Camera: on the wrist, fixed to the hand. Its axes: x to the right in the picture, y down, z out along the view.
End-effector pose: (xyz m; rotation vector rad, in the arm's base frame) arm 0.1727 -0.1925 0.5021 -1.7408 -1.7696 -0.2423
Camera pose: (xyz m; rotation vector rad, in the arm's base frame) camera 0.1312 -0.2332 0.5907 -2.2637 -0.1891 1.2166
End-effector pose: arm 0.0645 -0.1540 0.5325 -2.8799 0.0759 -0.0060
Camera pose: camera 0.0788 -0.1072 0.6265 -1.5782 1.7729 0.7721
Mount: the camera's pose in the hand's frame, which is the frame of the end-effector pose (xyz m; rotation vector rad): 0.0116 -0.0701 -0.0786 0.5162 -0.4828 1.5677
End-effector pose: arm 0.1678 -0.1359 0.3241 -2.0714 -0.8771 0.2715
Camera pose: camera 0.1795 -0.1497 0.4285 -1.7463 0.7313 1.6322
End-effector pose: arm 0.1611 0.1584 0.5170 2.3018 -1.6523 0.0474
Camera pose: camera 0.2420 0.1888 0.5783 -0.4549 2.6580 -0.2132
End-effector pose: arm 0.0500 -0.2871 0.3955 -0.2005 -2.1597 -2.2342
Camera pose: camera 0.0251 -0.3620 0.3248 -1.7190 -1.4720 -0.7361
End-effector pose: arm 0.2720 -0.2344 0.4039 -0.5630 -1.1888 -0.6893
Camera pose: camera 0.2727 -0.3400 0.3955 -1.0041 -0.9218 1.0986
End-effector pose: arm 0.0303 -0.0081 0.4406 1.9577 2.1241 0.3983
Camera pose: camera -0.0633 -0.0053 0.4902 -3.0743 -0.0573 0.4355
